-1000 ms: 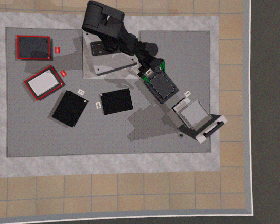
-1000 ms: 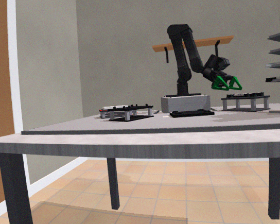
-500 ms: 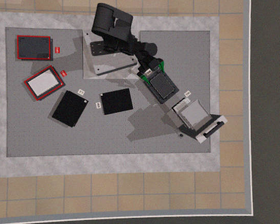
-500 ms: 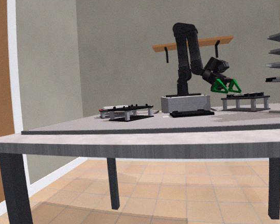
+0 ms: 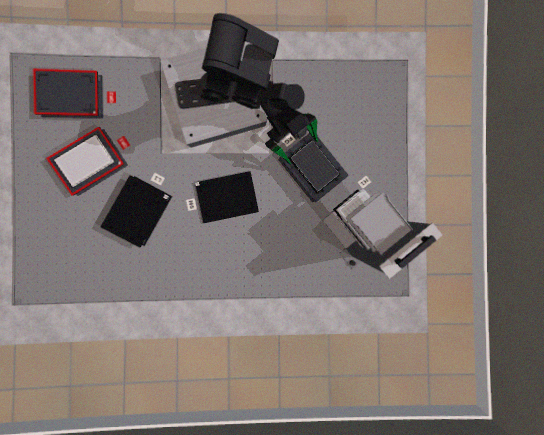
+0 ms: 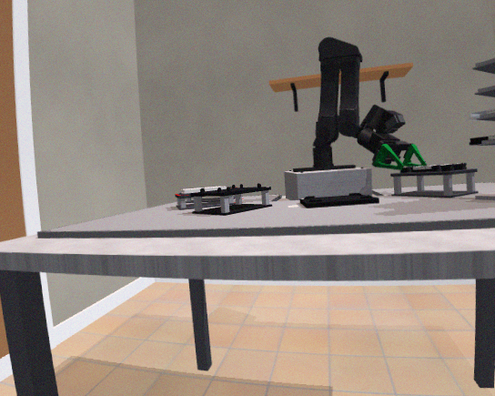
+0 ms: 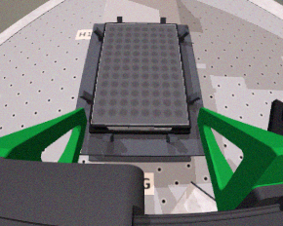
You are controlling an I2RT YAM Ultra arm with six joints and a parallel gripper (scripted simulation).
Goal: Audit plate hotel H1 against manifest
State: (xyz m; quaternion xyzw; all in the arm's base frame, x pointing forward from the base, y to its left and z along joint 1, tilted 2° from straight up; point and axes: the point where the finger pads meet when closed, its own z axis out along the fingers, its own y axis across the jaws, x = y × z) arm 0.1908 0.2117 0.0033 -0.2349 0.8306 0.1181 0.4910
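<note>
Now: hand 5 cm short of the regrip nest RG, 3 cm to the right of it and 2 cm above it. The rest, counted from my hand: recovery nest N6: 23 cm to the right, 10 cm ahead, 7 cm below; H1 tag: 18 cm to the left, 11 cm ahead, 8 cm below; landing nest L1: 48 cm to the right, 10 cm ahead, 3 cm below.
</note>
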